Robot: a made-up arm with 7 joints. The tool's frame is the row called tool. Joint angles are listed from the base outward. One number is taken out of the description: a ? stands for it. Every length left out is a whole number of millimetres.
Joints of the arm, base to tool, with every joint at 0 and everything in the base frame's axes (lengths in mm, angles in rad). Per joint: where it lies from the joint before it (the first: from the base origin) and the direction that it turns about. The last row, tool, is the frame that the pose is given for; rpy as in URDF.
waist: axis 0 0 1 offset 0 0 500
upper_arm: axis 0 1 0 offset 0 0 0
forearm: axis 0 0 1 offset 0 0 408
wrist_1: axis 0 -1 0 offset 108 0 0
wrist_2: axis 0 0 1 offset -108 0 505
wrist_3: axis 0 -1 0 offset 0 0 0
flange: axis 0 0 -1 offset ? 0 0
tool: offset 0 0 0 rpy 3.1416 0.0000 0.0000
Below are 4 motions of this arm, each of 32 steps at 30 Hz.
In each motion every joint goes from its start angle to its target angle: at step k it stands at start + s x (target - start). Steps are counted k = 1, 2, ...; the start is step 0. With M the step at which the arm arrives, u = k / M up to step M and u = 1 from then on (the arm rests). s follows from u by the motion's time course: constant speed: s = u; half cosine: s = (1 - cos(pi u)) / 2; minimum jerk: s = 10 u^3 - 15 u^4 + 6 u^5.
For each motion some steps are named. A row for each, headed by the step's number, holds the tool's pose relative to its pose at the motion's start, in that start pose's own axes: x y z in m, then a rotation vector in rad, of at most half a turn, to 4 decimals.
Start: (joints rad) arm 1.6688 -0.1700 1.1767 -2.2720 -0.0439 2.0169 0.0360
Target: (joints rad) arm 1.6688 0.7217 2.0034 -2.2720 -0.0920 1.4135 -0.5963
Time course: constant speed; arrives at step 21
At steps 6, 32:
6: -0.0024 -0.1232 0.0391 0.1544 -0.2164 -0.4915
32: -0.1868 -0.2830 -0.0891 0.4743 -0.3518 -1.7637

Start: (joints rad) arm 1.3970 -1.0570 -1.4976 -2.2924 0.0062 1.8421 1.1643
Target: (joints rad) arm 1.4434 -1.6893 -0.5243 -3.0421 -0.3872 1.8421 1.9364
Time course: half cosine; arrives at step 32
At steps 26, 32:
26: -0.4121 0.2014 0.2800 -0.2261 0.5076 -0.4705
32: -0.4218 0.2377 0.3009 -0.1820 0.5873 -0.4980

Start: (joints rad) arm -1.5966 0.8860 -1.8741 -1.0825 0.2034 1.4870 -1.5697
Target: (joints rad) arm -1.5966 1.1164 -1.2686 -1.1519 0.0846 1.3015 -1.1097
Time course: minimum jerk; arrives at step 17
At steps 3, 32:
3: 0.0212 -0.0009 0.0043 0.0131 -0.0037 -0.0066
32: 0.4809 -0.1537 0.1491 0.2856 -0.2401 -0.1556

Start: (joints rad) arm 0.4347 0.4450 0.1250 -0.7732 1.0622 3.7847 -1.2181
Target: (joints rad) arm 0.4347 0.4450 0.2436 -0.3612 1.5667 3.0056 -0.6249
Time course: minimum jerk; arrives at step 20
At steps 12, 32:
12: 0.1062 0.0153 0.0269 0.4731 -0.1559 0.8844
32: 0.1568 0.0226 0.0309 0.7536 -0.2253 1.2626

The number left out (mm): 82
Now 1 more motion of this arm.
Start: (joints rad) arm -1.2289 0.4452 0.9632 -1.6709 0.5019 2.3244 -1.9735
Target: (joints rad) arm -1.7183 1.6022 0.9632 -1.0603 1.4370 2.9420 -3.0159
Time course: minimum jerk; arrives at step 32
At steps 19, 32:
19: -0.5874 -0.2313 -0.0849 -0.9406 0.0426 0.5582
32: -0.7632 -0.4931 -0.0320 -1.1910 -0.2107 0.9941

